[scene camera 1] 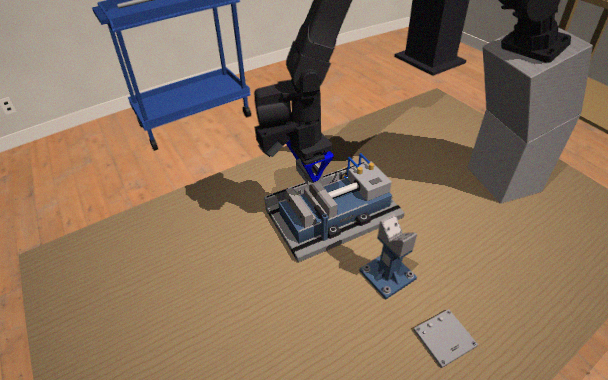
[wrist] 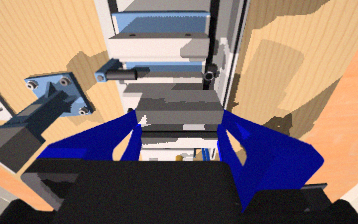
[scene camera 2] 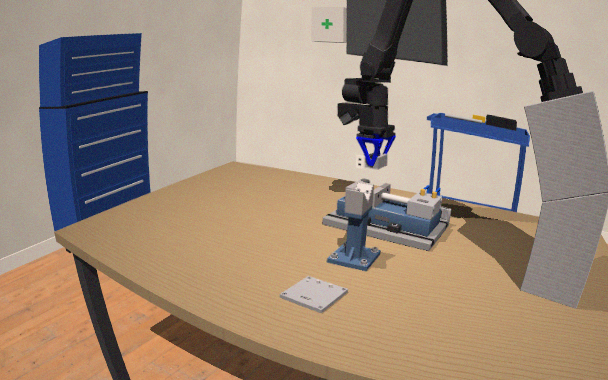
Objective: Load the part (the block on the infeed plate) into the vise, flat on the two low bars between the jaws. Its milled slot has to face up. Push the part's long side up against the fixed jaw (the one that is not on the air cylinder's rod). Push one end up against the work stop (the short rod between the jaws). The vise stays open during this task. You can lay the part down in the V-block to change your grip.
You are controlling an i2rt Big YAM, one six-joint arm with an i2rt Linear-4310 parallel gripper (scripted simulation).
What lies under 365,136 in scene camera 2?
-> My gripper.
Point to a part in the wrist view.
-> At 169,118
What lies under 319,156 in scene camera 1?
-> My gripper.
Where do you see a fixed jaw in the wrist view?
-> At 145,45
